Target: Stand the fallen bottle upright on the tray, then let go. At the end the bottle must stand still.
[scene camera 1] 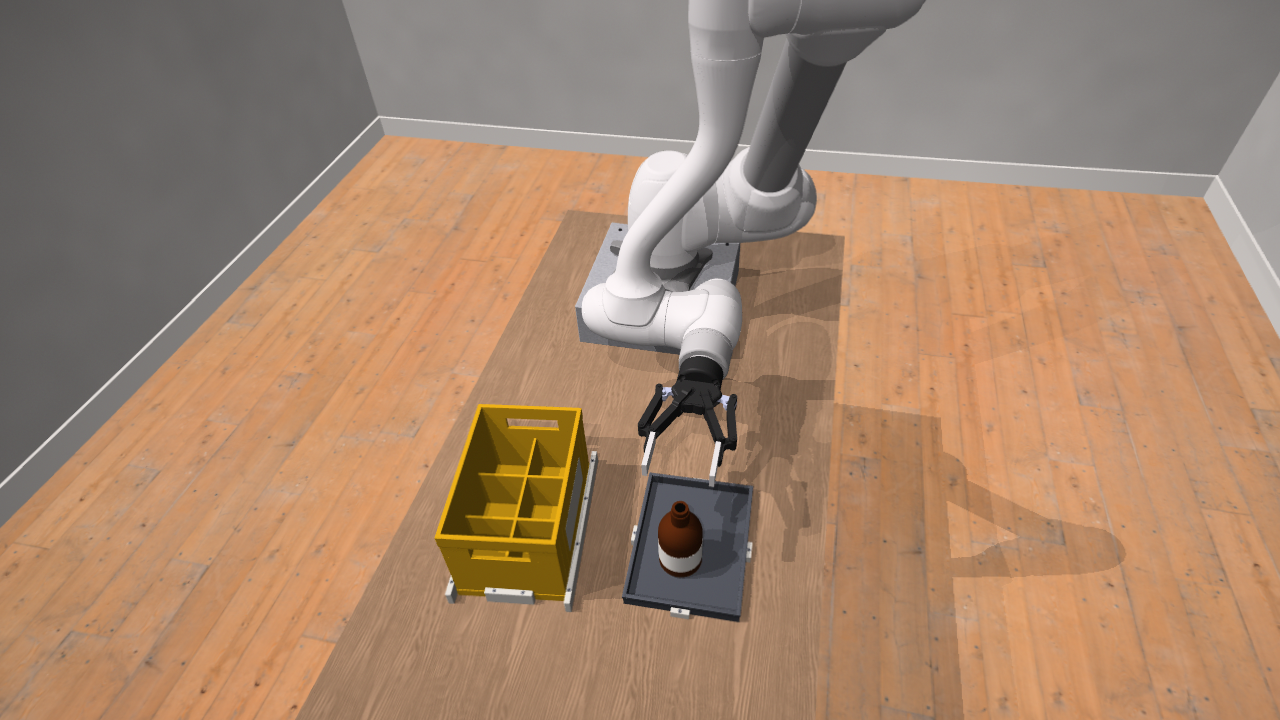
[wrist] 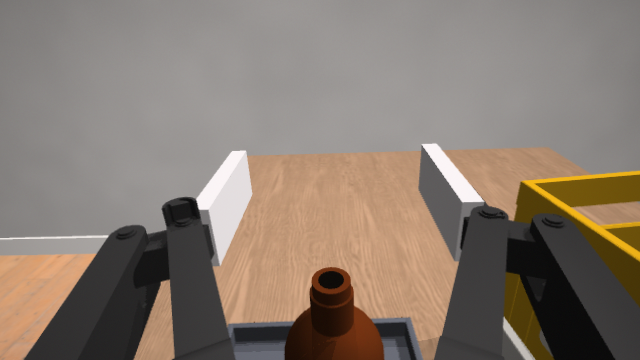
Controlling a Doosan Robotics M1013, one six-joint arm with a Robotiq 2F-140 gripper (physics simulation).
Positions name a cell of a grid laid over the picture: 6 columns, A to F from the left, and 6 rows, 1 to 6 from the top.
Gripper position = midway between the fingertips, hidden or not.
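Note:
A dark grey tray (scene camera 1: D5) is there to be seen, and so is a brown bottle (scene camera 1: D5). I also see my gripper (scene camera 1: D4), and the wrist view shows the gripper as well (wrist: D3).

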